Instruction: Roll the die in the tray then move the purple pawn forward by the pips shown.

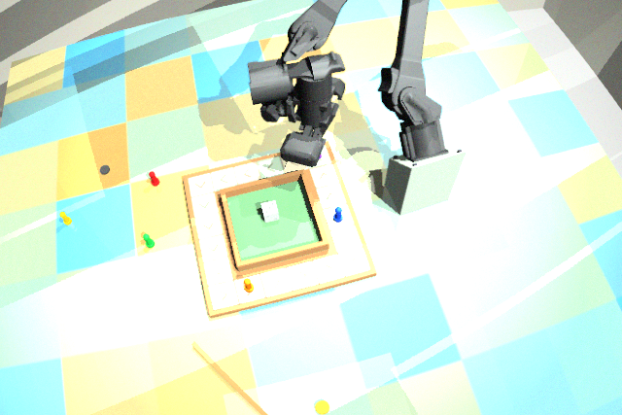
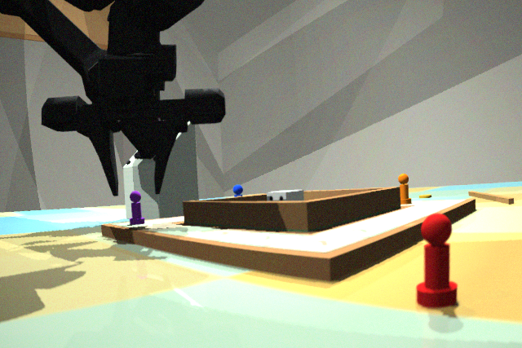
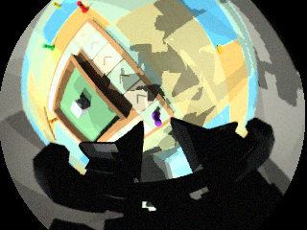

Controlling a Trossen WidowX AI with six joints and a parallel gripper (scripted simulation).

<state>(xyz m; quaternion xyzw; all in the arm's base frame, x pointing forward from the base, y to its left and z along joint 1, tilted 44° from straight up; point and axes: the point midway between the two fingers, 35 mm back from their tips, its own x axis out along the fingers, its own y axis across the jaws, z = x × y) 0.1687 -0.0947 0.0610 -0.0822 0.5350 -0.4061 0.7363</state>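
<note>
Right now my gripper tip is 10 mm above the purple pawn. Also, from my gripper tip: white die (110 mm to the left, 100 mm ahead, 20 mm below); green tray (120 mm to the left, 100 mm ahead, 40 mm below); blue pawn (140 mm to the left, 10 mm below, 10 mm behind).
</note>
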